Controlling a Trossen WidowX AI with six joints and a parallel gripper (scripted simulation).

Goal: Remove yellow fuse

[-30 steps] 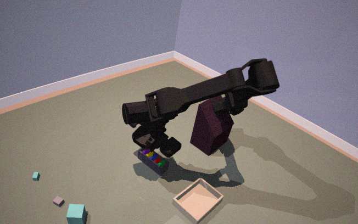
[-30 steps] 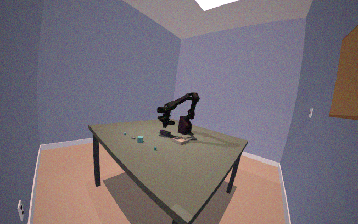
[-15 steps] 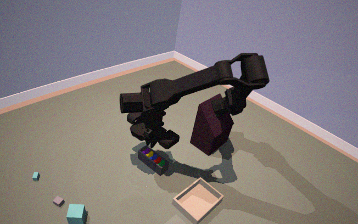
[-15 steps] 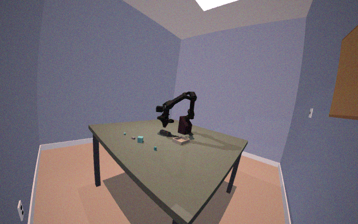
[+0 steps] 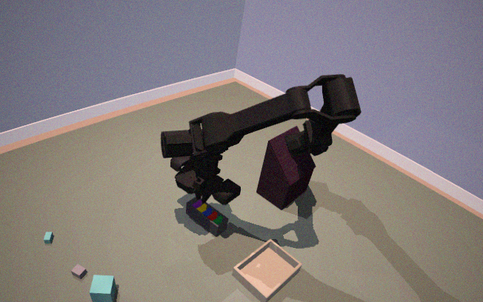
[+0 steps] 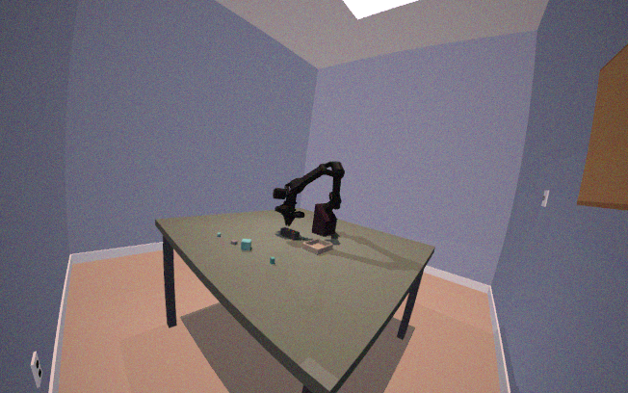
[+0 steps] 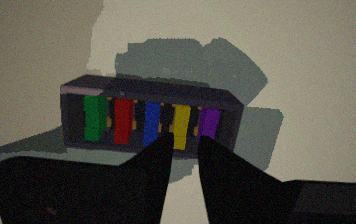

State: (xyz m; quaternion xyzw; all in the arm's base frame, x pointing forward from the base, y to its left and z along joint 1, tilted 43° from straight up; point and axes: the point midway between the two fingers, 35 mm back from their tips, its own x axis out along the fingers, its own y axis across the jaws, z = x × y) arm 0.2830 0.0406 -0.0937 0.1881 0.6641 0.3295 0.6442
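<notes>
Right now my gripper tip is 4 cm above the yellow fuse. Round my gripper tip: tray: 3 cm behind, 23 cm to the left, 6 cm below.
</notes>
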